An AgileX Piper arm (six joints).
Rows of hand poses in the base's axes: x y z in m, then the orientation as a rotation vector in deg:
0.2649 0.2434 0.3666 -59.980 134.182 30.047
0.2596 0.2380 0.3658 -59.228 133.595 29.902
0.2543 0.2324 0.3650 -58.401 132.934 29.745
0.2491 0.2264 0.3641 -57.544 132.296 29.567
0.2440 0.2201 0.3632 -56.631 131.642 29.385
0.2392 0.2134 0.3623 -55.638 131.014 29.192
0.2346 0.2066 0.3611 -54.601 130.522 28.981
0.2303 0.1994 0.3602 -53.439 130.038 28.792
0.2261 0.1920 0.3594 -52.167 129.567 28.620
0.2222 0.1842 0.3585 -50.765 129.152 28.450
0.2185 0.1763 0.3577 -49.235 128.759 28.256
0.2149 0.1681 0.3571 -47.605 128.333 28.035
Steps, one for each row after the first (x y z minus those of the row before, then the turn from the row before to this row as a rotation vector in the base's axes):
-0.0053 -0.0054 -0.0008 0.411 -0.664 -0.479
-0.0053 -0.0056 -0.0008 0.461 -0.740 -0.527
-0.0052 -0.0060 -0.0009 0.449 -0.731 -0.559
-0.0051 -0.0063 -0.0009 0.472 -0.752 -0.600
-0.0048 -0.0067 -0.0009 0.481 -0.741 -0.666
-0.0046 -0.0068 -0.0012 0.429 -0.634 -0.723
-0.0043 -0.0072 -0.0009 0.481 -0.629 -0.811
-0.0042 -0.0074 -0.0008 0.523 -0.617 -0.890
-0.0039 -0.0078 -0.0009 0.546 -0.574 -0.993
-0.0037 -0.0079 -0.0008 0.566 -0.568 -1.099
-0.0036 -0.0082 -0.0006 0.596 -0.606 -1.179

